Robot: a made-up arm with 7 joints.
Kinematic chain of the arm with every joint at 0, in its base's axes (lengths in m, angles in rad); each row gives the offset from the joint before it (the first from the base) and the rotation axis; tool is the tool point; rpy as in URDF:
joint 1: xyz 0 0 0.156 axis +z
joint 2: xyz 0 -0.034 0.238 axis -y
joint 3: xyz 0 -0.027 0.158 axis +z
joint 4: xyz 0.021 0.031 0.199 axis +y
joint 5: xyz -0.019 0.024 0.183 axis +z
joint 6: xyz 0 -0.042 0.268 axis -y
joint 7: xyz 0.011 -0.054 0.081 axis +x
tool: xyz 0 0 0 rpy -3.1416 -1.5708 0
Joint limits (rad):
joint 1: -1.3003..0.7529
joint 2: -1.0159..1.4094
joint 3: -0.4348..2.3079
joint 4: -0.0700..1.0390
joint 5: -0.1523..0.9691
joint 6: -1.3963..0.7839
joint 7: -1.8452..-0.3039
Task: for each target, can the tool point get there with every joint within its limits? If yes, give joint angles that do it. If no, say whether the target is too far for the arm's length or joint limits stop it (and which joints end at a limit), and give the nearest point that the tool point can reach.
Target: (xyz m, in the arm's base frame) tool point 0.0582 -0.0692 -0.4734
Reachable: no: joint limits stop it (at a limit: joint 1, joint 2, joint 3, joint 4, joint 5, joint 6) | nearest point -0.5628 -0.2003 0.1145 | short by 0.865 m
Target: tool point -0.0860 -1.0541 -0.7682
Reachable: no: too far | nearest point 0.0384 -0.7447 0.2536 | short by 1.075 m
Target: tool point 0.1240 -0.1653 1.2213
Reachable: yes | joints -1.1433 -0.1695 1.4344 0.1003 -0.0557 -0.8053 -0.5091
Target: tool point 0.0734 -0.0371 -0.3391
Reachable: no: joint limits stop it (at a limit: joint 1, joint 2, joint 3, joint 4, joint 5, joint 6) | nearest point 0.0836 0.5915 0.1145 | short by 0.775 m
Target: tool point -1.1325 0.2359 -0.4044
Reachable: no: too far | nearest point -0.7070 0.1473 0.1517 | short by 0.706 m
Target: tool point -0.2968 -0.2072 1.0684
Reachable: yes | joints 0.4451 1.1334 0.0287 0.8975 0.3643 -0.7925 -1.4710
